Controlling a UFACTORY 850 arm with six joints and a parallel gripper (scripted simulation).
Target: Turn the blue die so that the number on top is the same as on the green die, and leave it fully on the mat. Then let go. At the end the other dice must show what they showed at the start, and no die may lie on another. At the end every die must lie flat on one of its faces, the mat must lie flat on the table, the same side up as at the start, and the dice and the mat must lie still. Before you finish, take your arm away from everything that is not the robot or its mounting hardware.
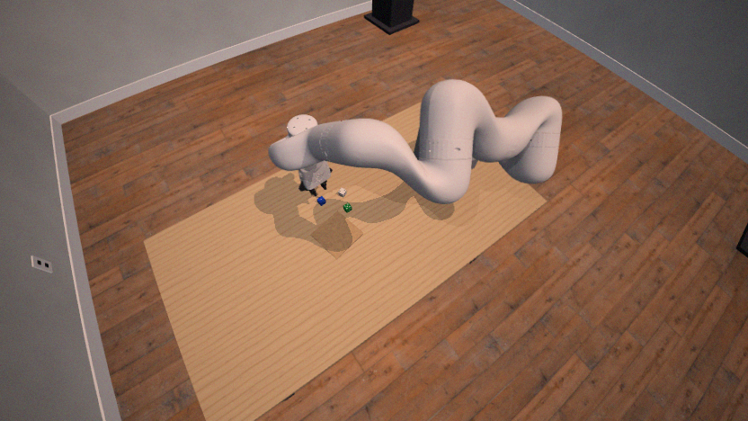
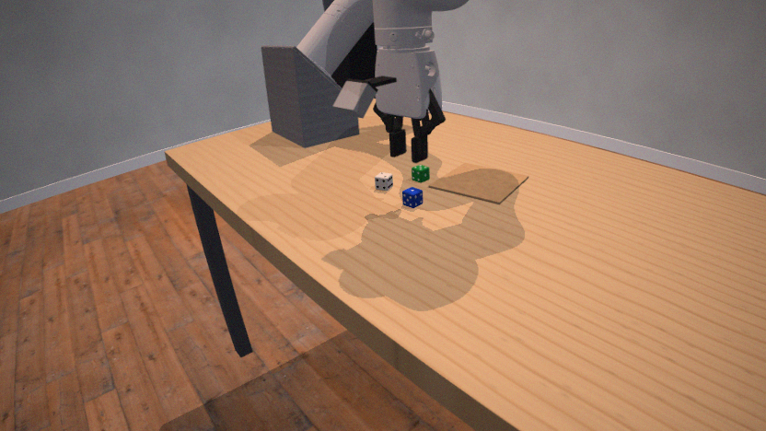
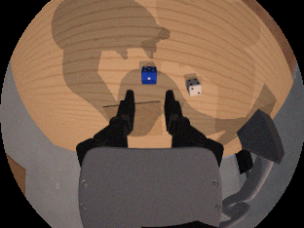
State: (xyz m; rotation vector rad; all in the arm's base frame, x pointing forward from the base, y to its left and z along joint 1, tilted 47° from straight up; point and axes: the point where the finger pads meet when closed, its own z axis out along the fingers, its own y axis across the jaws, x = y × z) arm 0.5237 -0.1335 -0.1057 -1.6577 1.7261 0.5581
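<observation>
The blue die is 90 mm below my hand. Round my hand: white die (90 mm below, 90 mm behind, 20 mm to the left); then mat (150 mm to the left, 100 mm below, 30 mm ahead); then green die (90 mm to the left, 90 mm below, 60 mm behind).
</observation>
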